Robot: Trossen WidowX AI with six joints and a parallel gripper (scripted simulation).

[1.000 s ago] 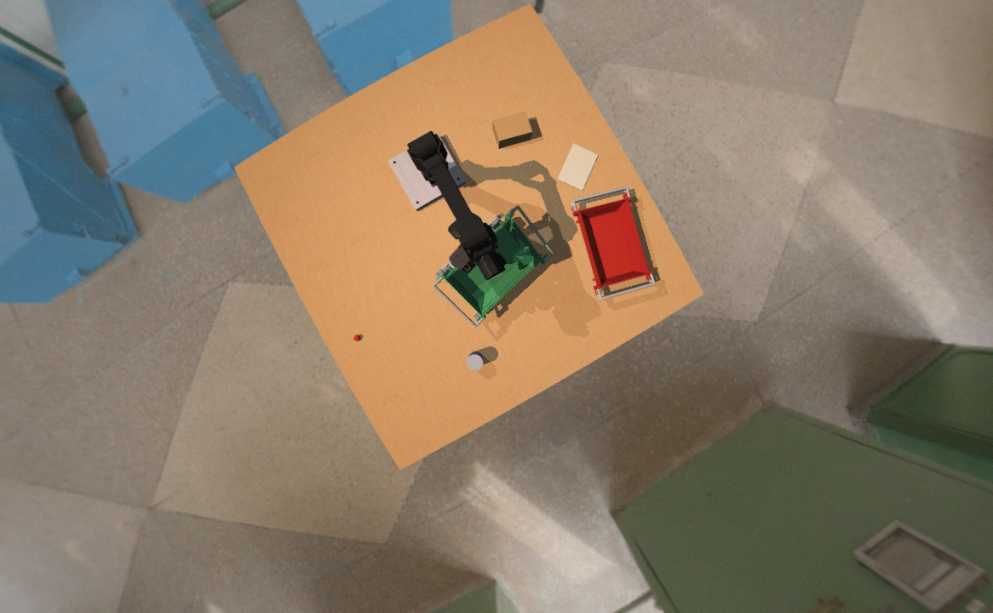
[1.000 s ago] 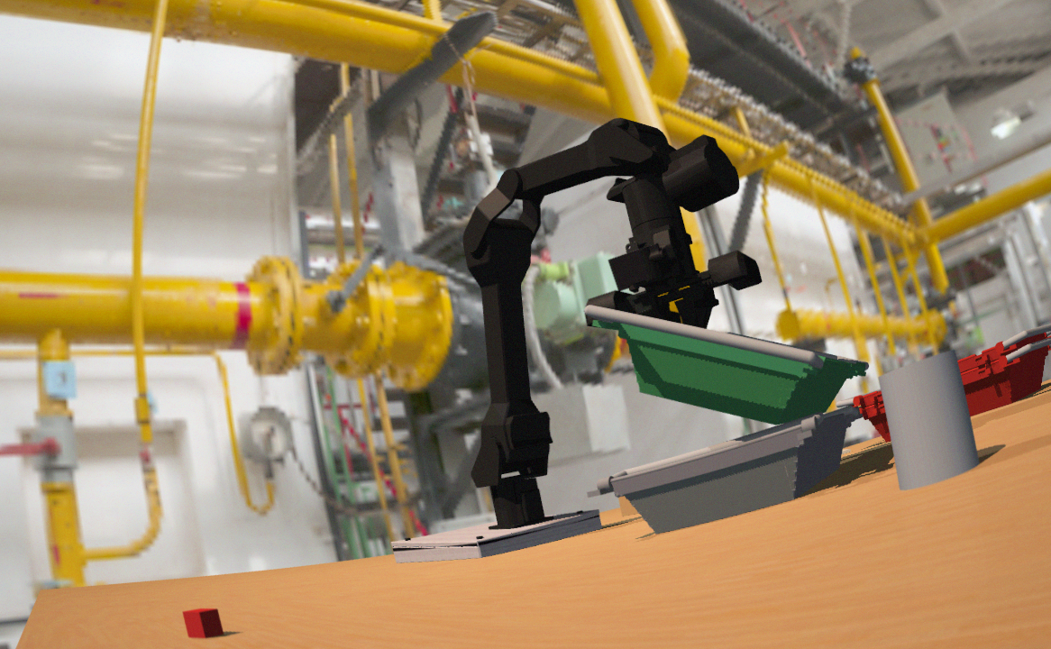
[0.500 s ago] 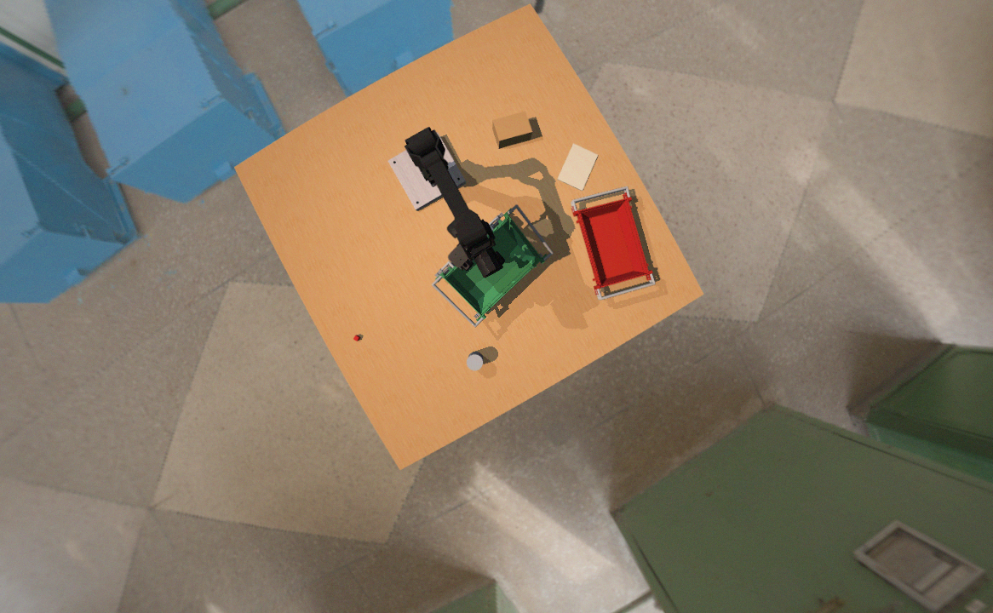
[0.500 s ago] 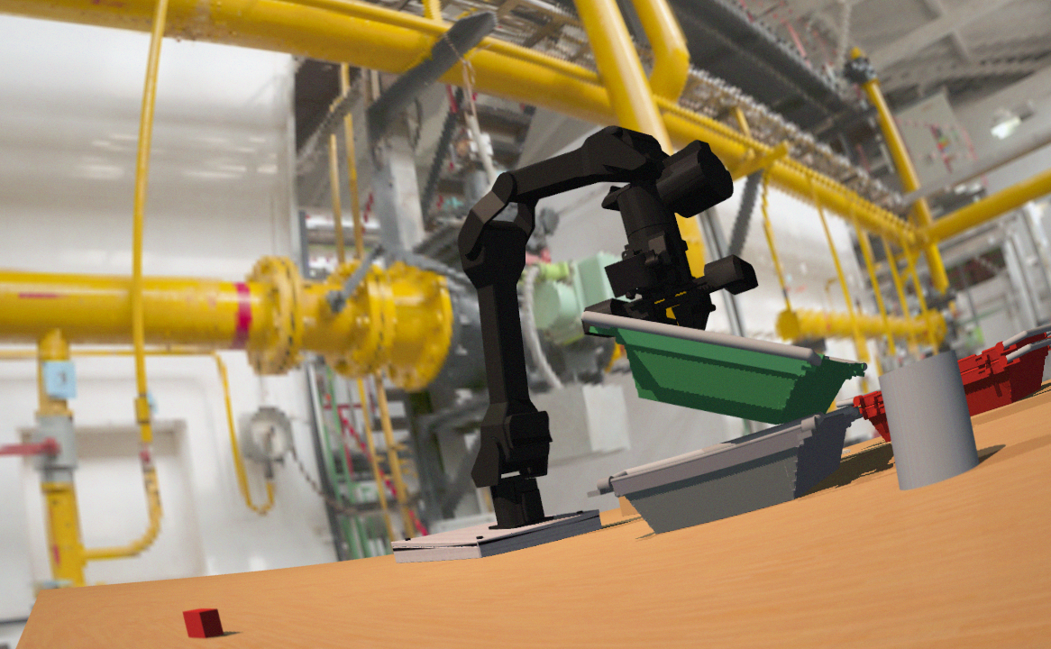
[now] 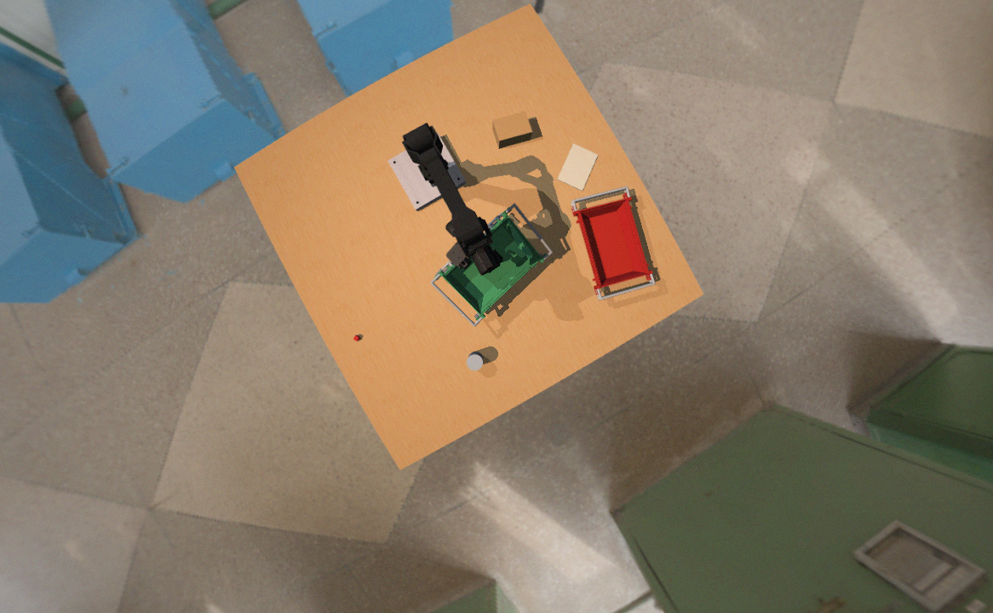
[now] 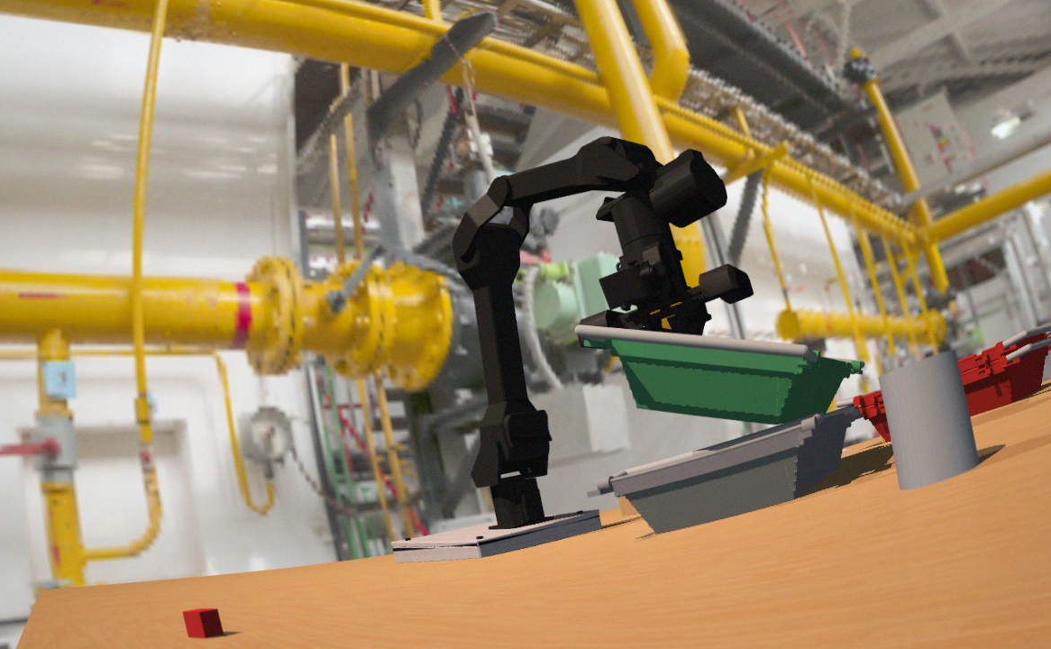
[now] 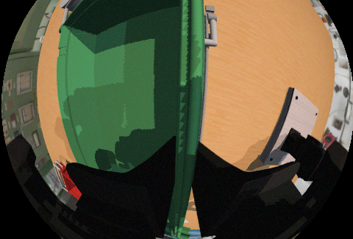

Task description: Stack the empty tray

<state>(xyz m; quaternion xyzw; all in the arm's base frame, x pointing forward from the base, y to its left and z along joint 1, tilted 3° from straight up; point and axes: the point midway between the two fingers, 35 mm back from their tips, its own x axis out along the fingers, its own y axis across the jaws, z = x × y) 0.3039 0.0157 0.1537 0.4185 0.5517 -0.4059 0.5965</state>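
The green tray lies 80 mm ahead of my gripper tip and 30 mm to the left of it. The rest, counted from my gripper tip: cardboard box 350 mm behind, 300 mm to the left, 100 mm below; grey cylinder 330 mm ahead, 160 mm to the right, 100 mm below; beige card 140 mm behind, 470 mm to the left, 130 mm below.
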